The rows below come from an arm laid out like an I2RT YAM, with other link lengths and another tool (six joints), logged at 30 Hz.
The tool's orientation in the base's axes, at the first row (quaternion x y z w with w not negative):
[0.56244 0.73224 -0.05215 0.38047]
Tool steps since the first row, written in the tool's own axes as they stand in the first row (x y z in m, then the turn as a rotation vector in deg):
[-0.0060 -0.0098 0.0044 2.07 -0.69 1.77]
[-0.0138 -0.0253 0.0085 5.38 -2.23 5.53]
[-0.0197 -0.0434 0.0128 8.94 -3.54 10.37]
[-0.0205 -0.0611 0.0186 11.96 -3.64 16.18]
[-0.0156 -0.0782 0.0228 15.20 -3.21 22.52]
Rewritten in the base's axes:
[-0.0058 -0.0105 -0.0029 0.13 0.48 -2.77]
[-0.0165 -0.0243 -0.0064 0.41 0.62 -8.00]
[-0.0296 -0.0376 -0.0122 1.42 0.50 -14.06]
[-0.0419 -0.0476 -0.0220 3.99 -0.10 -20.05]
[-0.0549 -0.0520 -0.0340 7.27 -0.60 -26.37]

